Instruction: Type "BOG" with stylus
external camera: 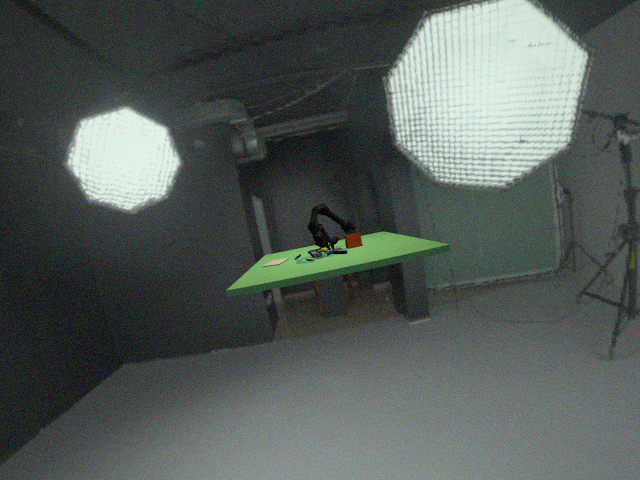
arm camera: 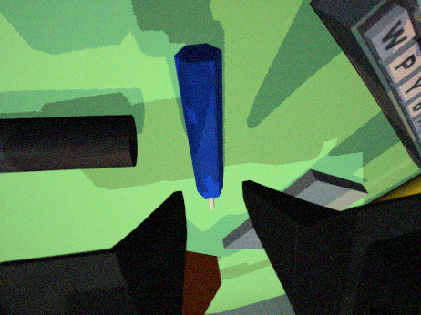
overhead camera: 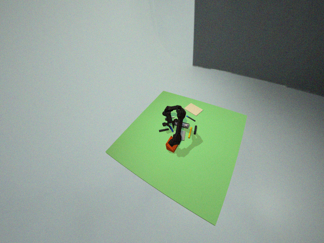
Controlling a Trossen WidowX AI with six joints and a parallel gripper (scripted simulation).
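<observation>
Right now the blue stylus is 2 cm below my gripper tip, 1 cm to the right of it and 1 cm behind it. Round my gripper tip: G key (15 cm ahead, 8 cm to the right, 2 cm below); then grey flat block (14 cm to the right, 2 cm below); then O key (12 cm ahead, 10 cm to the right, 2 cm below).
</observation>
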